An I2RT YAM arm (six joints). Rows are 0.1 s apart.
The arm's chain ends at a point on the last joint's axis. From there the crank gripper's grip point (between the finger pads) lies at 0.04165 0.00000 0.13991 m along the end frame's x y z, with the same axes.
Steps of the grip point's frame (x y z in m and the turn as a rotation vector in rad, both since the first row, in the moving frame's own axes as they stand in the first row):
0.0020 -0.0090 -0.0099 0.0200 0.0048 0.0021
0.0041 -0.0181 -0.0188 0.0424 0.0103 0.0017
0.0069 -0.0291 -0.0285 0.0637 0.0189 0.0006
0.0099 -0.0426 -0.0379 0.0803 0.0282 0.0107
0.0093 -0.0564 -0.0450 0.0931 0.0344 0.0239
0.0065 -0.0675 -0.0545 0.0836 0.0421 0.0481
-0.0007 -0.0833 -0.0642 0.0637 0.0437 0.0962
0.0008 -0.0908 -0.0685 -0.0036 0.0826 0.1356
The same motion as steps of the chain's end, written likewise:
0.0013 -0.0063 -0.0097 0.0200 0.0048 0.0021
0.0027 -0.0123 -0.0182 0.0424 0.0103 0.0017
0.0043 -0.0202 -0.0274 0.0637 0.0189 0.0006
0.0059 -0.0319 -0.0362 0.0803 0.0282 0.0107
0.0044 -0.0445 -0.0429 0.0931 0.0344 0.0239
0.0004 -0.0580 -0.0522 0.0836 0.0421 0.0481
-0.0070 -0.0788 -0.0621 0.0637 0.0437 0.0962
-0.0102 -0.0977 -0.0646 -0.0036 0.0826 0.1356

